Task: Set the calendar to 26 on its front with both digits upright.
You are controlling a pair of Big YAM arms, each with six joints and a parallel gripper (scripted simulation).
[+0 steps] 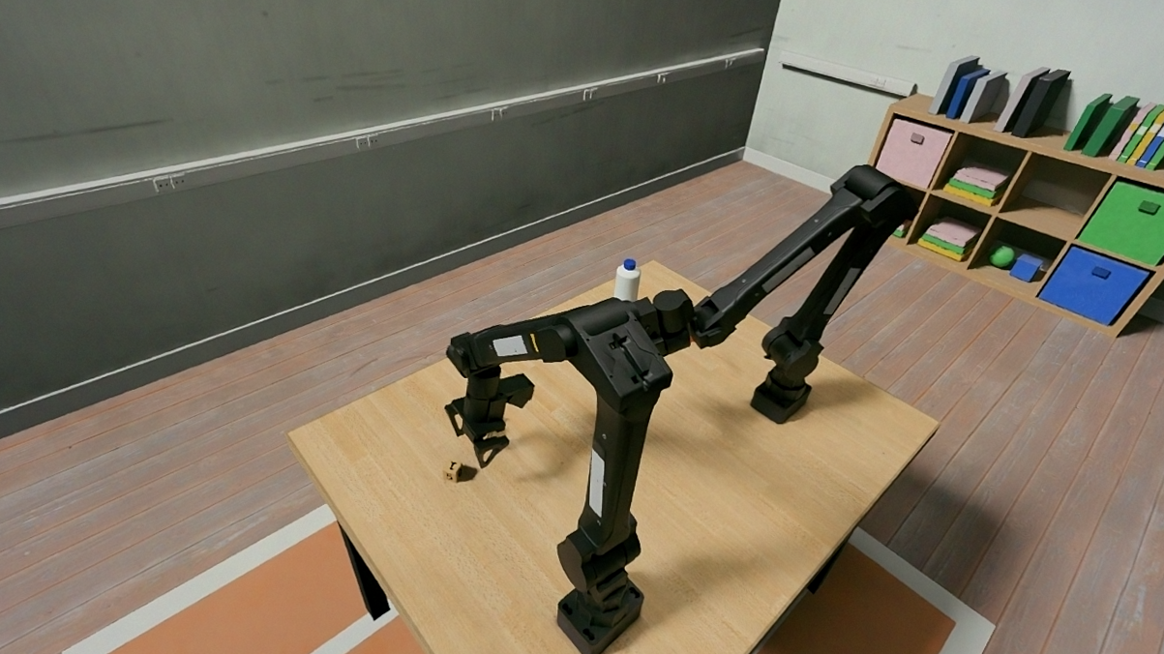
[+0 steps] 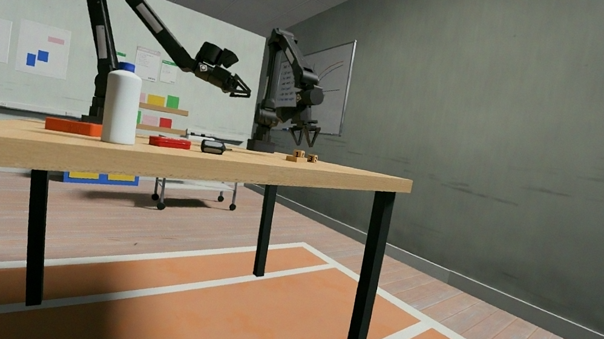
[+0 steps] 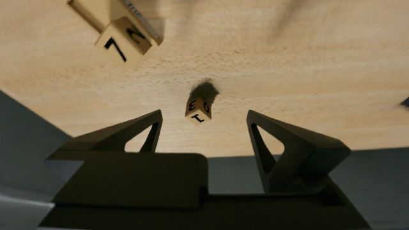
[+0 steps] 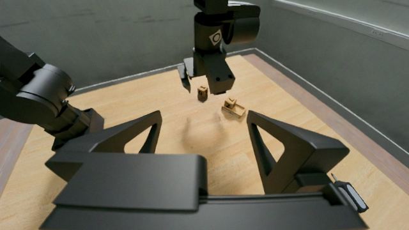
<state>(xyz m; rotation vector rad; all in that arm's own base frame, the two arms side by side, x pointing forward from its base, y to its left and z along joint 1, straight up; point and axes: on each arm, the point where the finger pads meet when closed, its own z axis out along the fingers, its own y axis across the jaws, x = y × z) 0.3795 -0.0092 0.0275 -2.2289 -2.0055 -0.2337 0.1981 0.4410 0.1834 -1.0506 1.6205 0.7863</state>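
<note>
My left gripper is now 90 mm to the left of the wooden tray, 60 mm short of it and 60 mm above it. The rest, counted from my left hand: black device (410 mm to the right, 120 mm ahead, 50 mm below); then white bottle (640 mm to the right, 100 mm ahead, 20 mm above).
</note>
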